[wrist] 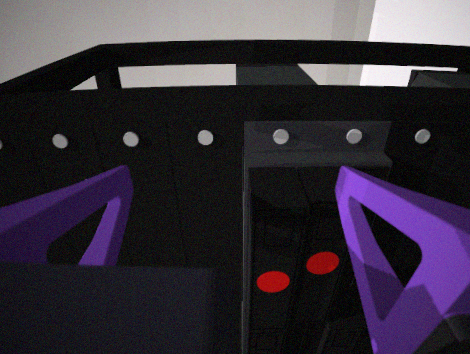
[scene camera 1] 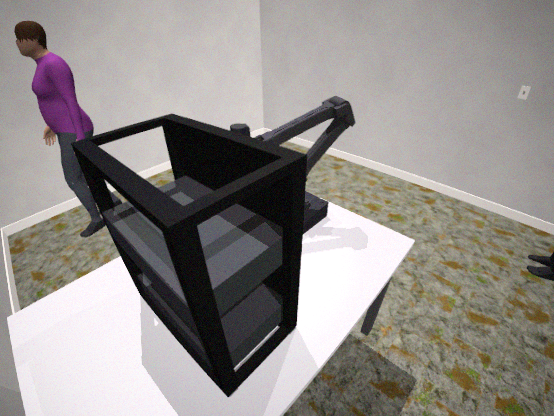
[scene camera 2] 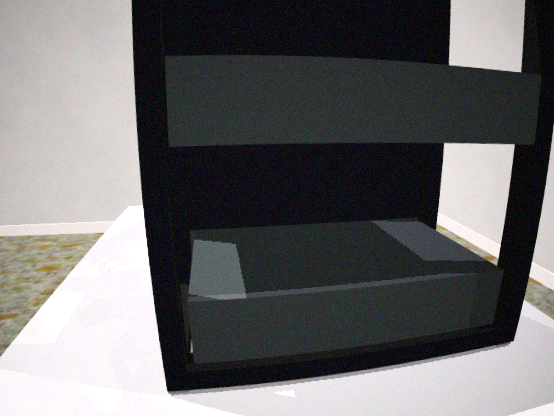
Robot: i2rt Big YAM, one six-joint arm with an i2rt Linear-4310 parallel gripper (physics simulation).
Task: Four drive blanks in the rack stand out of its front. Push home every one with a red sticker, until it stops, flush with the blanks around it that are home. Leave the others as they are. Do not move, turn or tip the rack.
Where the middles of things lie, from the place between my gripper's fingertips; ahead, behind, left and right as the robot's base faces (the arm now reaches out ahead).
My hand is 24 cm to the right of the black rack point(scene camera 2: 290, 165), 17 cm short of it and 10 cm above it.
